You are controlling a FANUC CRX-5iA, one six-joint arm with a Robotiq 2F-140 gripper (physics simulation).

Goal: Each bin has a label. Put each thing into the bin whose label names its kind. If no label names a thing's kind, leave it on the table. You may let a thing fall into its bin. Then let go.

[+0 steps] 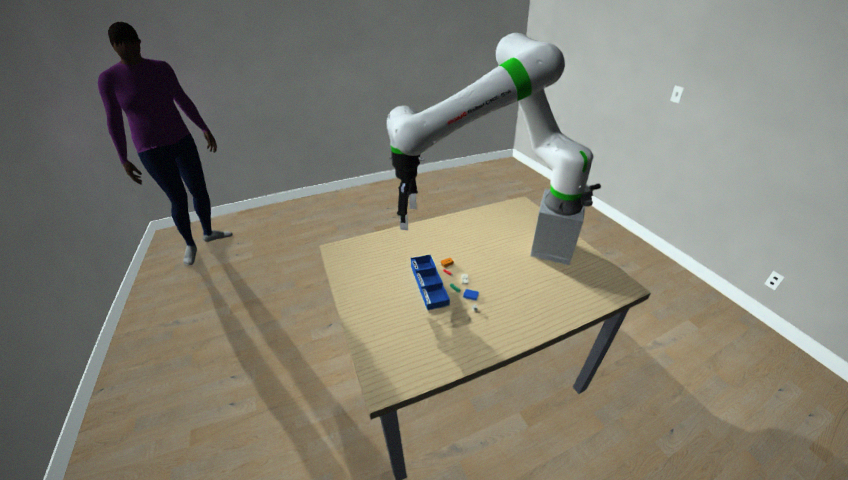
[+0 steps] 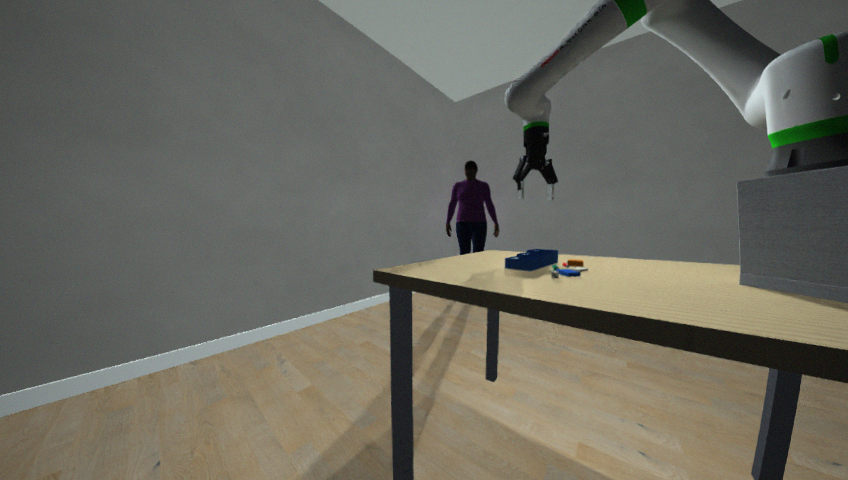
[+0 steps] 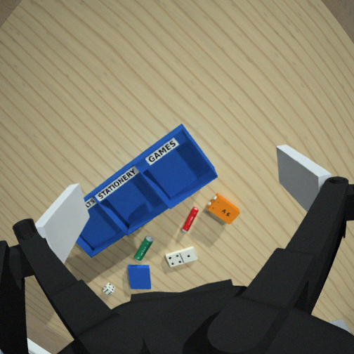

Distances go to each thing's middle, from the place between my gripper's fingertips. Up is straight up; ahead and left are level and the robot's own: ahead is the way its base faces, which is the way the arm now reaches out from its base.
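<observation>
You'd find the blue three-bin tray (image 1: pixel 429 282) 12 cm to the left of my hand and 4 cm behind it, and the tray's 22 cm below my hand too.
</observation>
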